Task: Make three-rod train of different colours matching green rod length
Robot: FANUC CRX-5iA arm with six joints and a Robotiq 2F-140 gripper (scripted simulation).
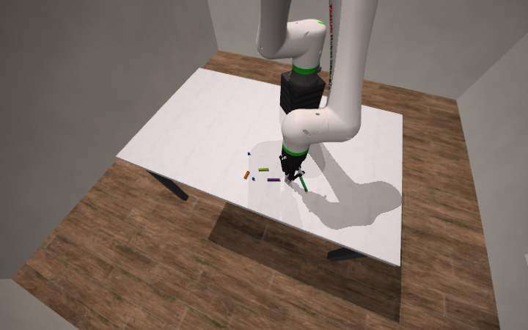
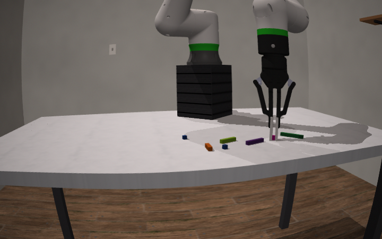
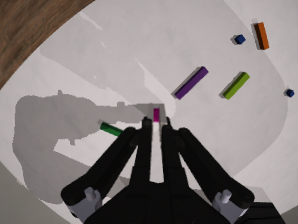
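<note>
My gripper is now 10 mm past the magenta rod and 30 mm above it. The rest, counted from my hand: lime rod: 10 mm ahead, 130 mm to the right, 30 mm below; green rod: 30 mm behind, 70 mm to the left, 30 mm below; purple rod: 30 mm ahead, 60 mm to the right, 30 mm below.
</note>
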